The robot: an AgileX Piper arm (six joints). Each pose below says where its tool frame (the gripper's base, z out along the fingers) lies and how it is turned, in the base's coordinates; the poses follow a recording.
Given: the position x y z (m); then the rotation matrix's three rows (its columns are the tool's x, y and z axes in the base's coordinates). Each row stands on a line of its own.
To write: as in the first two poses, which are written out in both.
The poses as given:
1:
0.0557 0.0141 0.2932
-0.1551 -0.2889 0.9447
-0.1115 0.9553 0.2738
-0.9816 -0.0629 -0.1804
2:
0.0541 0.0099 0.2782
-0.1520 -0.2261 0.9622
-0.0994 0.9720 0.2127
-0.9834 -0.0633 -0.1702
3:
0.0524 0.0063 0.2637
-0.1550 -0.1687 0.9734
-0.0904 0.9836 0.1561
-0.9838 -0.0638 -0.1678
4:
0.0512 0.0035 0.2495
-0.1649 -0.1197 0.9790
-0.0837 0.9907 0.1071
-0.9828 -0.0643 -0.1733
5:
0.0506 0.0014 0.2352
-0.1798 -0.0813 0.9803
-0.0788 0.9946 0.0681
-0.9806 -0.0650 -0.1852
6:
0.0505 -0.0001 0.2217
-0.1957 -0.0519 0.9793
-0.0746 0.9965 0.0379
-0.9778 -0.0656 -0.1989
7:
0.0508 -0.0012 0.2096
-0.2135 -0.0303 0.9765
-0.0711 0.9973 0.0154
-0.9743 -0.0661 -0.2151
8:
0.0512 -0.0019 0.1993
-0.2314 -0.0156 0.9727
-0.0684 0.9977 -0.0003
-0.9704 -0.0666 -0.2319
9:
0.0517 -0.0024 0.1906
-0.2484 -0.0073 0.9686
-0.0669 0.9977 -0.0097
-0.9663 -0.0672 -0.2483
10:
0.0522 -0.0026 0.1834
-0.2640 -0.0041 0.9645
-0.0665 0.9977 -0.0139
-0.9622 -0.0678 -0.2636
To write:
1:
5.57 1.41 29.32
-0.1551 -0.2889 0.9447
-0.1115 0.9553 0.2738
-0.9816 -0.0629 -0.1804

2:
5.41 0.99 27.82
-0.1520 -0.2261 0.9622
-0.0994 0.9720 0.2127
-0.9834 -0.0633 -0.1702

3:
5.24 0.63 26.37
-0.1550 -0.1687 0.9734
-0.0904 0.9836 0.1561
-0.9838 -0.0638 -0.1678

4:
5.12 0.35 24.95
-0.1649 -0.1197 0.9790
-0.0837 0.9907 0.1071
-0.9828 -0.0643 -0.1733

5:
5.06 0.14 23.52
-0.1798 -0.0813 0.9803
-0.0788 0.9946 0.0681
-0.9806 -0.0650 -0.1852

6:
5.05 -0.01 22.17
-0.1957 -0.0519 0.9793
-0.0746 0.9965 0.0379
-0.9778 -0.0656 -0.1989

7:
5.08 -0.12 20.96
-0.2135 -0.0303 0.9765
-0.0711 0.9973 0.0154
-0.9743 -0.0661 -0.2151

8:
5.12 -0.19 19.93
-0.2314 -0.0156 0.9727
-0.0684 0.9977 -0.0003
-0.9704 -0.0666 -0.2319

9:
5.17 -0.24 19.06
-0.2484 -0.0073 0.9686
-0.0669 0.9977 -0.0097
-0.9663 -0.0672 -0.2483

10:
5.22 -0.26 18.34
-0.2640 -0.0041 0.9645
-0.0665 0.9977 -0.0139
-0.9622 -0.0678 -0.2636

